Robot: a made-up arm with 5 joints. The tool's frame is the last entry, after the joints.
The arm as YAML. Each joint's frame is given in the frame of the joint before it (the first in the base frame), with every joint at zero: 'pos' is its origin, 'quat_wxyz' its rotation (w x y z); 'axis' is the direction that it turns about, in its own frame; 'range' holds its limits. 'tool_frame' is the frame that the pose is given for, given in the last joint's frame.
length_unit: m
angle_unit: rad
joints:
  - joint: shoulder
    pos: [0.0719, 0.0, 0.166]
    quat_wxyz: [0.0, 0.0, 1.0, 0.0]
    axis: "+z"
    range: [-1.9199, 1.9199]
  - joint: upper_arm
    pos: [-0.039, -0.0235, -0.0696]
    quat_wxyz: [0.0, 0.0, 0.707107, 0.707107]
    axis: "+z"
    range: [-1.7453, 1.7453]
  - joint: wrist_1
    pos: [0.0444, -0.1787, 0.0]
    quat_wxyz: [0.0, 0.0, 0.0, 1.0]
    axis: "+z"
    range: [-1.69, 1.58]
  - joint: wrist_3
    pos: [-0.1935, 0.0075, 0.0]
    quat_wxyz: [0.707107, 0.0, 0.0, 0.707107]
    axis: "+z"
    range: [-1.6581, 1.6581]
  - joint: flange
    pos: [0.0, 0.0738, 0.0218]
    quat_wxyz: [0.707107, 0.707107, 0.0, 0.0]
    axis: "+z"
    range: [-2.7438, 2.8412]
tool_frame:
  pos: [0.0, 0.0, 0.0]
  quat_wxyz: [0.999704, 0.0, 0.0, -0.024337]
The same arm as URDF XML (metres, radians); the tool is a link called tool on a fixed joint. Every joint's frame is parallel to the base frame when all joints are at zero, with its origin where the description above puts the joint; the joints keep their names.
<robot name="arm">
  <joint name="shoulder" type="revolute">
    <parent link="base"/>
    <child link="link1"/>
    <origin xyz="0.0719 0 0.166"/>
    <axis xyz="0 0 -1"/>
    <limit lower="-1.9199" upper="1.9199"/>
  </joint>
  <joint name="upper_arm" type="revolute">
    <parent link="link1"/>
    <child link="link2"/>
    <origin xyz="0.039 -0.0235 0.0696"/>
    <axis xyz="0 1 0"/>
    <limit lower="-1.7453" upper="1.7453"/>
  </joint>
  <joint name="wrist_1" type="revolute">
    <parent link="link2"/>
    <child link="link3"/>
    <origin xyz="0.0444 0 0.1787"/>
    <axis xyz="0 1 0"/>
    <limit lower="-1.69" upper="1.58"/>
  </joint>
  <joint name="wrist_3" type="revolute">
    <parent link="link3"/>
    <child link="link4"/>
    <origin xyz="0.1935 0 0.0075"/>
    <axis xyz="0 1 0"/>
    <limit lower="-1.6581" upper="1.6581"/>
  </joint>
  <joint name="flange" type="revolute">
    <parent link="link4"/>
    <child link="link5"/>
    <origin xyz="0.0738 0.0218 0"/>
    <axis xyz="-1 0 0"/>
    <limit lower="-2.7438" upper="2.8412"/>
  </joint>
  <joint name="tool_joint" type="fixed">
    <parent link="link5"/>
    <child link="tool"/>
    <origin xyz="0 0 0" rpy="1.5708 -1.5221 -1.5708"/>
  </joint>
  <link name="base"/>
  <link name="link1"/>
  <link name="link2"/>
  <link name="link3"/>
  <link name="link4"/>
  <link name="link5"/>
  <link name="tool"/>
</robot>

